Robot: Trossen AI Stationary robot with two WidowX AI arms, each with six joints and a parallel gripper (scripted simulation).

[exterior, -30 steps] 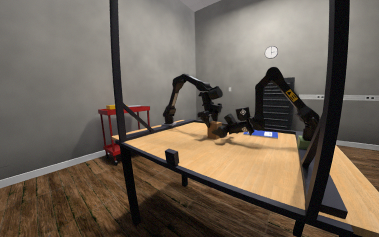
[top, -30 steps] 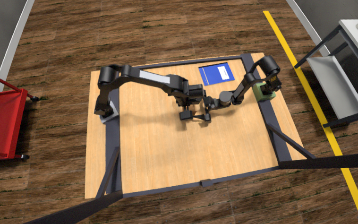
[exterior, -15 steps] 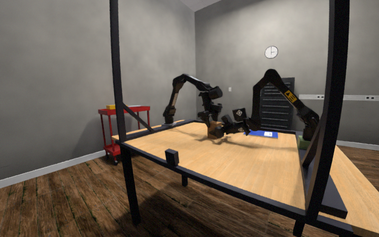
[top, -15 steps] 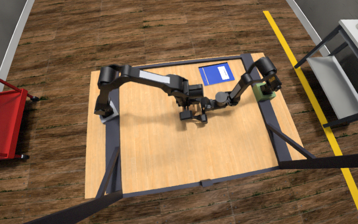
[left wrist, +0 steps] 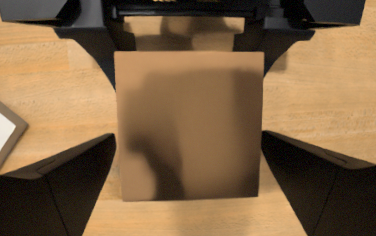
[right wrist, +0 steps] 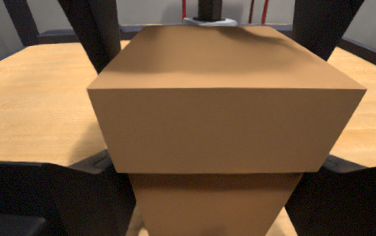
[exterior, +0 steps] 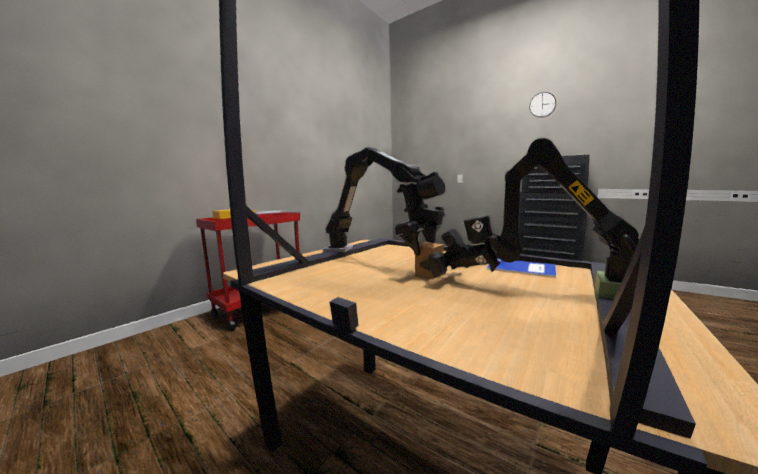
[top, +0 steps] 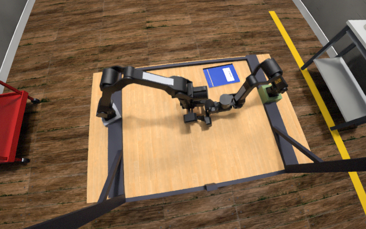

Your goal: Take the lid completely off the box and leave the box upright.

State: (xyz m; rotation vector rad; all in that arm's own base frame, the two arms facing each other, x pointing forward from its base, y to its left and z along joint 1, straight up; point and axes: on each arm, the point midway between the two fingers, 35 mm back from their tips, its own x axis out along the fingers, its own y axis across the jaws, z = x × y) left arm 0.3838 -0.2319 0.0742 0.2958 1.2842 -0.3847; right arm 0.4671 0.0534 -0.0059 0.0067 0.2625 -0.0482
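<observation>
Now: right hand 2 cm to the right of the brown box. Round my right hand: white block (21 cm ahead, 5 cm to the left, 4 cm below); lid (3 cm above, 2 cm to the left).
The lid is 20 mm to the right of my left hand and 20 mm below it. Also, from my left hand: white block: 210 mm ahead, 100 mm below, 10 mm to the left; then brown box: 60 mm below, 20 mm to the right.
</observation>
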